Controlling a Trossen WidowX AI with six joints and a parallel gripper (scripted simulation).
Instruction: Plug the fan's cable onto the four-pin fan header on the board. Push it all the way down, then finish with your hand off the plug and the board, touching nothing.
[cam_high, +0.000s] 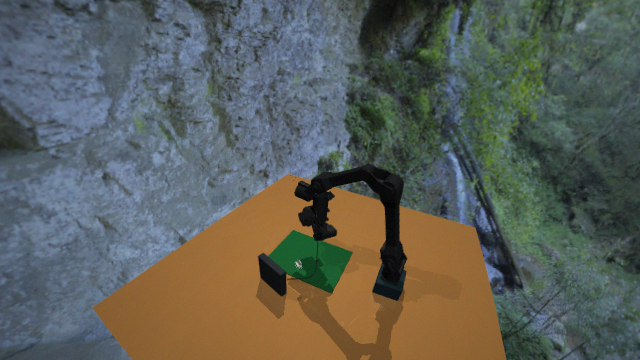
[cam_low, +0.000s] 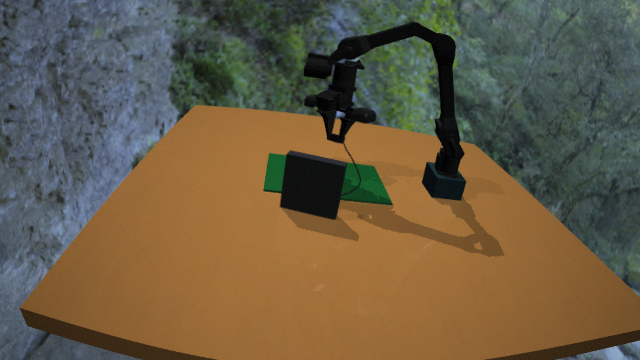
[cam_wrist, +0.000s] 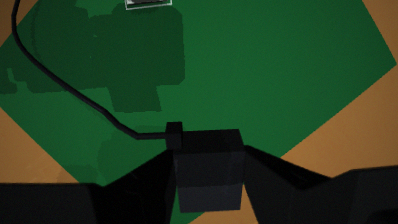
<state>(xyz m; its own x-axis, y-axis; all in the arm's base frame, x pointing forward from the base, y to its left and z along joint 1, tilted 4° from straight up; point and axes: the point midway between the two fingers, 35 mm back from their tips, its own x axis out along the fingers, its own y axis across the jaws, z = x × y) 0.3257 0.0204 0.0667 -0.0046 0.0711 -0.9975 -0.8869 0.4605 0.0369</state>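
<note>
My gripper tip is 4 cm to the right of the green board and 11 cm above it. From my gripper tip the other things lie so: white four-pin fan header 1 cm ahead, 10 cm to the left, 9 cm below; black plug 1 cm to the right; black fan 2 cm ahead, 23 cm to the left, 3 cm below.
</note>
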